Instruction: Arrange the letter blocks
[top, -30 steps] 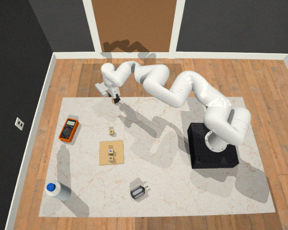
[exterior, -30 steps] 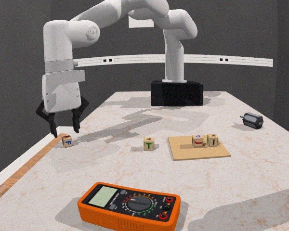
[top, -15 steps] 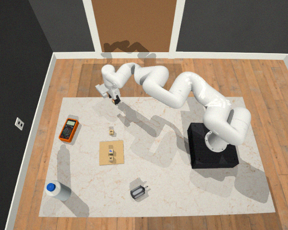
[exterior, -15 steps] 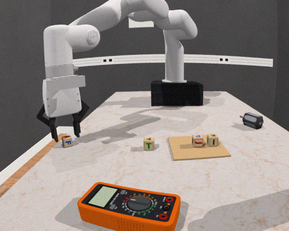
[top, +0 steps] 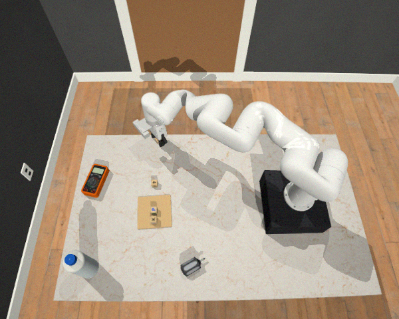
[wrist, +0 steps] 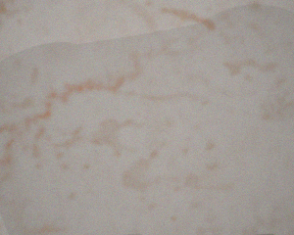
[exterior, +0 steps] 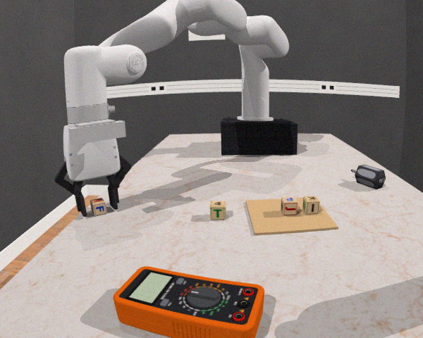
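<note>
Now: hand 1 cm past the tan mat, 35 cm to the right of it and 2 cm above it. Also, from my hand: black plug adapter 18 cm behind, 57 cm to the left; orange multimeter 26 cm ahead, 22 cm to the left.
</note>
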